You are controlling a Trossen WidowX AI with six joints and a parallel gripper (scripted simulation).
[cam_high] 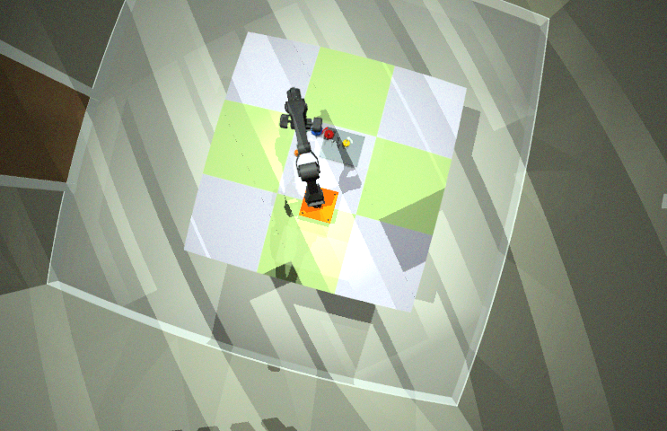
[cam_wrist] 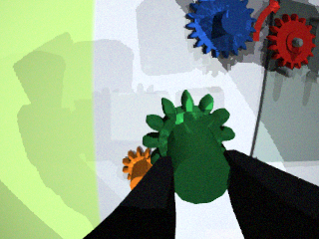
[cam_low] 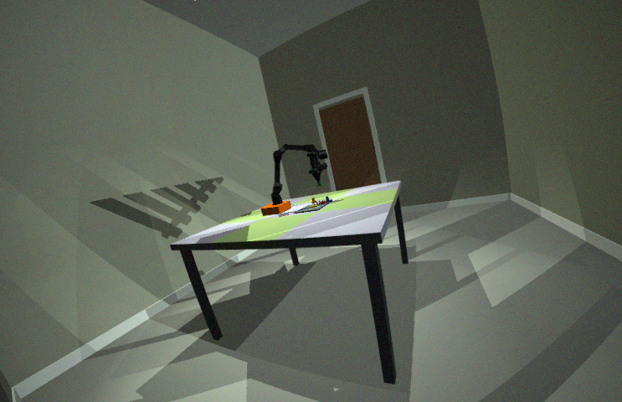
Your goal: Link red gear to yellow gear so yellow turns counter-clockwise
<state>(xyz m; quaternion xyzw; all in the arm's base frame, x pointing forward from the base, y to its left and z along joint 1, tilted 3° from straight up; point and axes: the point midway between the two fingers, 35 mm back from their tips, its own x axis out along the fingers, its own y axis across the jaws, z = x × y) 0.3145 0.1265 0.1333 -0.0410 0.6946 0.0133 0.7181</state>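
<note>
The red gear is 40 mm ahead of my gripper tip, 110 mm to the right of it and 140 mm below it. The rest, counted from my gripper tip: blue gear: 50 mm ahead, 50 mm to the right, 140 mm below; green gear: 10 mm below; orange gear: 90 mm behind, 30 mm to the left, 140 mm below.
</note>
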